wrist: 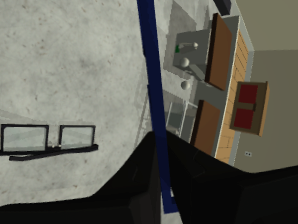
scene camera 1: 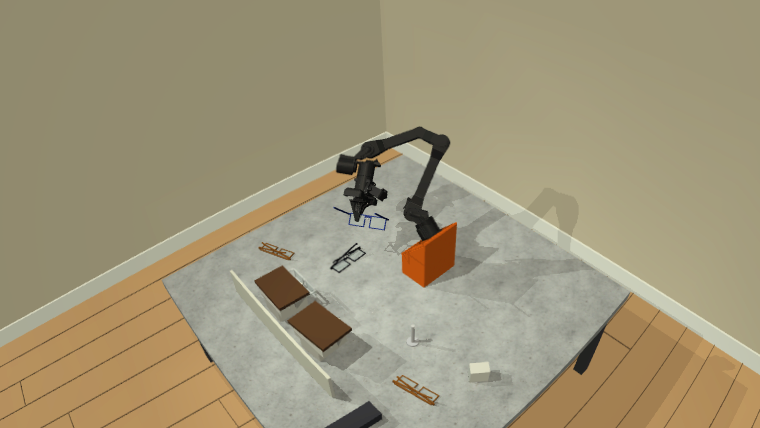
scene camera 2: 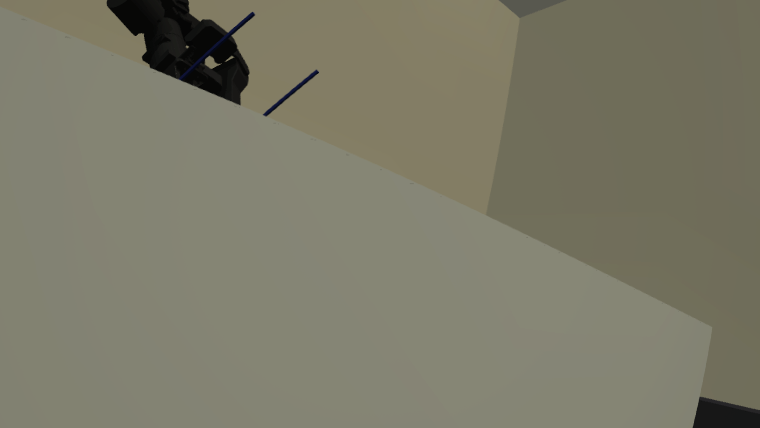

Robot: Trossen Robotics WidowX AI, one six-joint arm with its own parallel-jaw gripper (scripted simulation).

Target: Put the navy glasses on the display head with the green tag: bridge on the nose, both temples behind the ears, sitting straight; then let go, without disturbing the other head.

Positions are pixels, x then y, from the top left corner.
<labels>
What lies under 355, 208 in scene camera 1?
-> My gripper.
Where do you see a long white panel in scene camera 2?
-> At 175, 252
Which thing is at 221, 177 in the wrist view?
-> My gripper.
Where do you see a display head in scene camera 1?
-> At 320, 332
</labels>
